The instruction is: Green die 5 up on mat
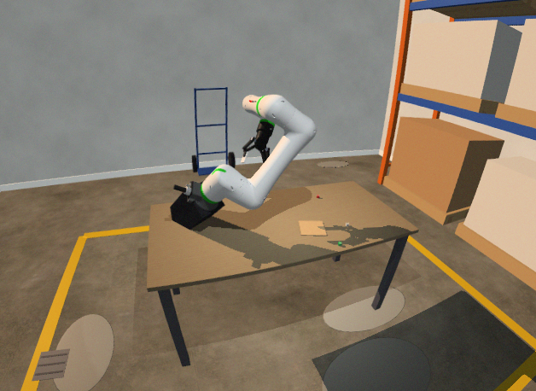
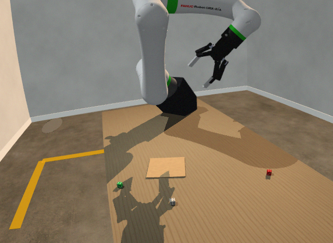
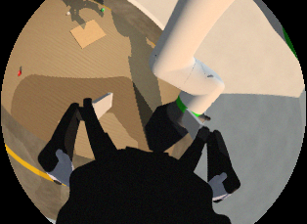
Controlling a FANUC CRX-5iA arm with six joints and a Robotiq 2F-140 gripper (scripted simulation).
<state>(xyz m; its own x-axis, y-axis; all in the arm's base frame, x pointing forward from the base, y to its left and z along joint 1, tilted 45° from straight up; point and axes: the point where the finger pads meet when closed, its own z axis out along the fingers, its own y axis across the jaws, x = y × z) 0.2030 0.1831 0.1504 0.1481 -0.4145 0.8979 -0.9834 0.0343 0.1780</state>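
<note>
Now: the green die 470 mm to the right of my hand, 290 mm ahead of it and 280 mm below it. Round my hand: white die: 450 mm ahead, 340 mm to the right, 280 mm below; red die: 490 mm ahead, 280 mm below, 20 mm to the left; tan mat: 290 mm below, 280 mm to the right, 240 mm ahead.
</note>
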